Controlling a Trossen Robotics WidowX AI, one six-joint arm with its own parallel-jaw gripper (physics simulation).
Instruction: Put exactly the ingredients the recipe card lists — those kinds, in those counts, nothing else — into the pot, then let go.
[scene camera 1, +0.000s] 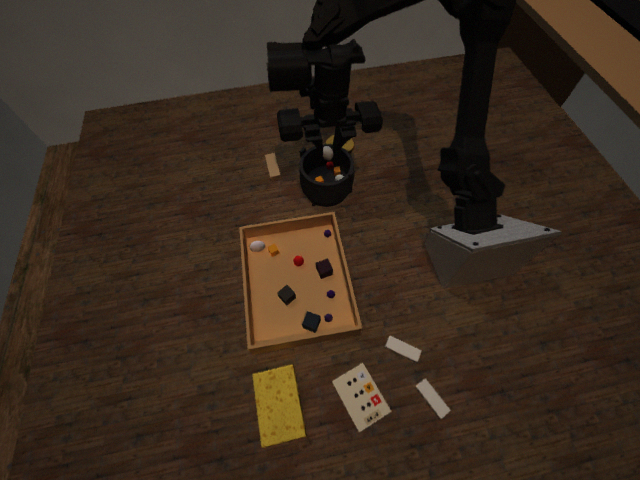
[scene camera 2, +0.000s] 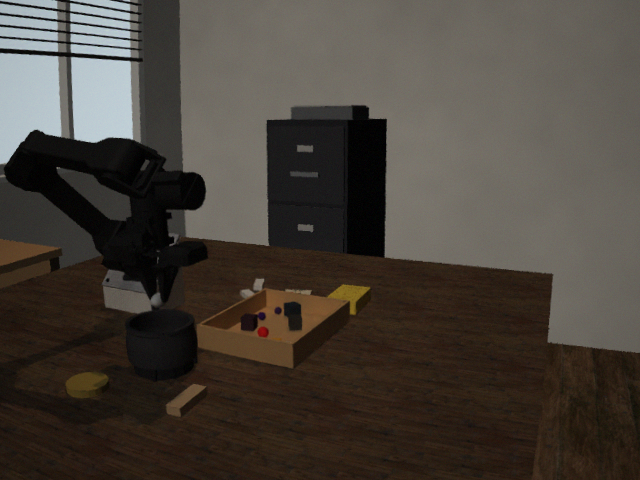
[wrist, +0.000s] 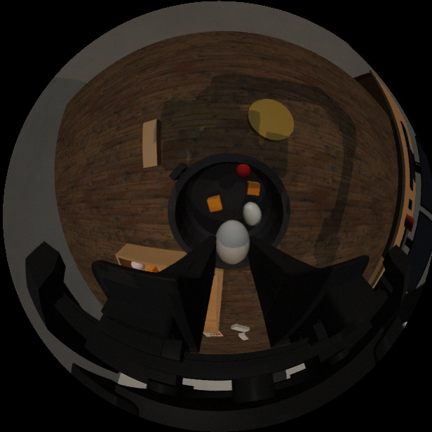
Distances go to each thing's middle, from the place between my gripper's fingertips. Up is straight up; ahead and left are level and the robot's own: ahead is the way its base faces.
My gripper is now 70 mm above the black pot (scene camera 2: 161, 344). The rest, counted from my hand: yellow disc (scene camera 2: 89, 384) 70 mm behind, 120 mm to the right, 110 mm below; then wooden tray (scene camera 1: 270, 325) 120 mm ahead, 210 mm to the left, 100 mm below; then tan block (scene camera 2: 186, 400) 110 mm ahead, 100 mm to the right, 110 mm below.
